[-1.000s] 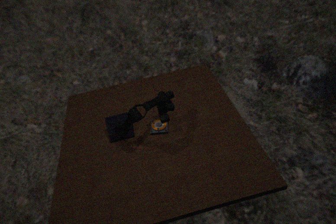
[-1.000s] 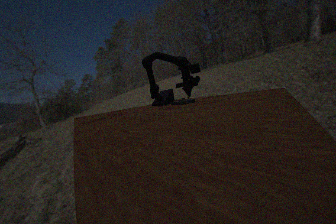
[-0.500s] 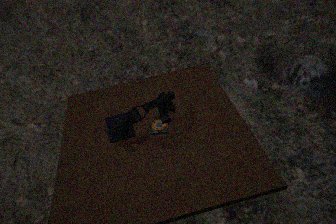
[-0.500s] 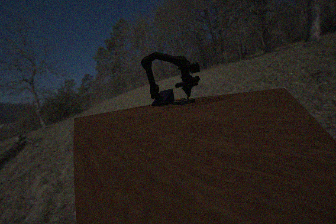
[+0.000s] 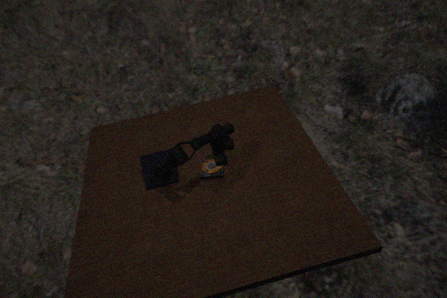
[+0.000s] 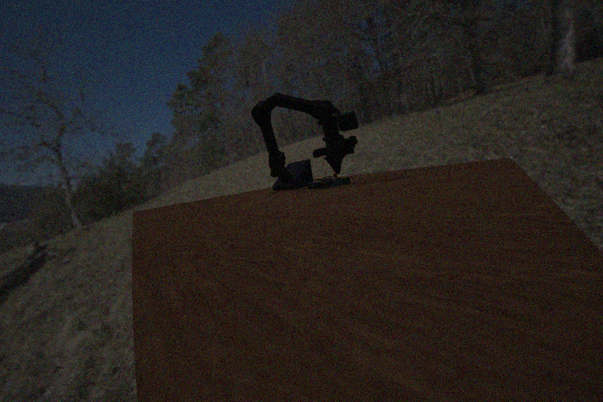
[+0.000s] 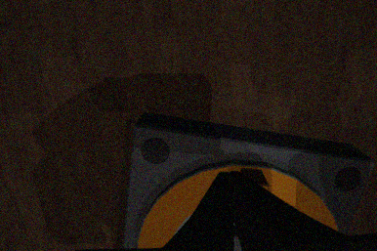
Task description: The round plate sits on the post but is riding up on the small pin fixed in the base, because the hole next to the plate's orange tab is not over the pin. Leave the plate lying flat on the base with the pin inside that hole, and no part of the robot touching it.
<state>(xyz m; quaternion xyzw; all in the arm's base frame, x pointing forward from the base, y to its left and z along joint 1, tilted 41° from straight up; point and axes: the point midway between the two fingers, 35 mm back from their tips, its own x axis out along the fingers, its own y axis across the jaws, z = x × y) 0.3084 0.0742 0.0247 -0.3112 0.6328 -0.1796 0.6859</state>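
My gripper tip is now 5 cm past the base, 1 cm to the left of it and 2 cm above it.
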